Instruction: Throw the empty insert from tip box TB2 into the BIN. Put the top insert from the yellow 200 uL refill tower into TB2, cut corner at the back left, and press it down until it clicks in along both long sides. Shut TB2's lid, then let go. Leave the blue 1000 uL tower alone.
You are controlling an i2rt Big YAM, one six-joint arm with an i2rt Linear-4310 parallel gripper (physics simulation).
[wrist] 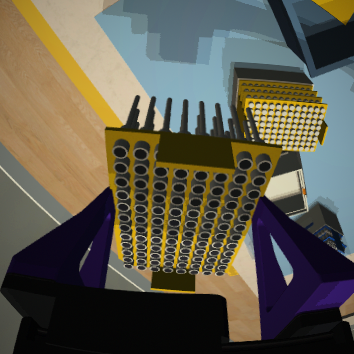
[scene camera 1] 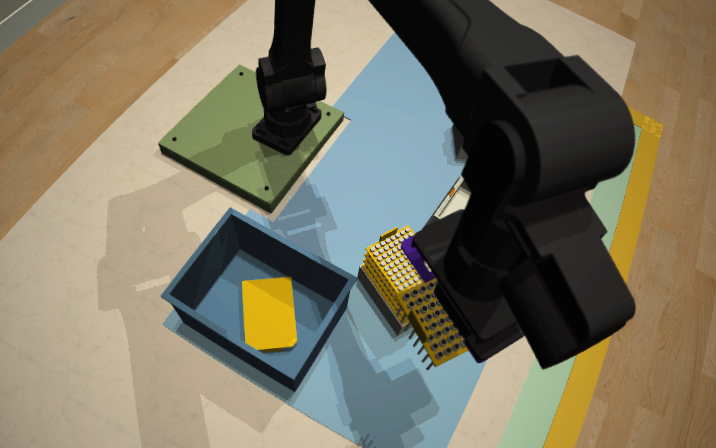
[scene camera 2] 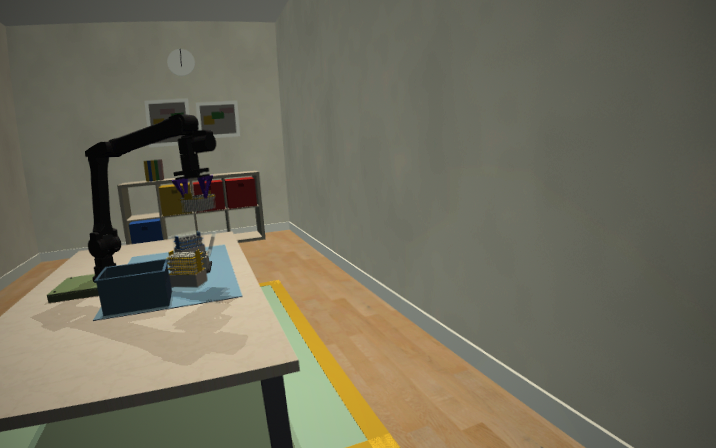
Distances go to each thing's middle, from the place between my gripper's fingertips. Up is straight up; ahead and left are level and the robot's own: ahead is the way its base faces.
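Labels:
The blue bin (scene camera 1: 207, 294) is 230 mm behind my hand and 10 mm to the right of it, and it is also 270 mm below it. As for the blue tip box (wrist: 320, 221), I find it slightly behind my hand, a long way to the left of it and well below it.

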